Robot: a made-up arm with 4 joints.
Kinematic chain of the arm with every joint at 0, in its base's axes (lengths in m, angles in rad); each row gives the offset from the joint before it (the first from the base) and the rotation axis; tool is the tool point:
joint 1: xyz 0 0 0.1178 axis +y
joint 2: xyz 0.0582 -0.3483 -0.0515 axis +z
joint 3: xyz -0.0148 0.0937 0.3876 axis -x
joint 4: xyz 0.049 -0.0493 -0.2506 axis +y
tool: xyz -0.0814 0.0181 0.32
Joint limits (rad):
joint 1: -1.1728..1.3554
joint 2: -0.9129..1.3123
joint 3: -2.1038..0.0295
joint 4: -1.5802..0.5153
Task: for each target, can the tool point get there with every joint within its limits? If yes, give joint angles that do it. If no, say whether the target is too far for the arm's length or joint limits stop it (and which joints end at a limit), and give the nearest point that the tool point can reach.
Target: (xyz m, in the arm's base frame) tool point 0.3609 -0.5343 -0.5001
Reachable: no: joint limits stop it (at a limit: joint 1, joint 3, joint 4) | nearest point 0.3077 -0.3859 -0.0033 | short by 0.521 m
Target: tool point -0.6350 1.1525 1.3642
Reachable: no: too far | nearest point -0.2356 0.1206 0.5803 | short by 1.356 m
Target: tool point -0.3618 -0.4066 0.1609
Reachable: yes | joints -0.9280 0.7937 -1.8876 -0.5846
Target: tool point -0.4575 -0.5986 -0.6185
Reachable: no: joint limits stop it (at a limit: joint 1, joint 4) | nearest point -0.3897 -0.4816 -0.1836 | short by 0.455 m
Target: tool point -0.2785 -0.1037 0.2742
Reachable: yes | joints -0.4160 -0.1193 -1.1962 -0.9821
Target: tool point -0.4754 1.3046 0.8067
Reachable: no: too far | nearest point -0.2643 0.1483 0.5008 | short by 1.215 m
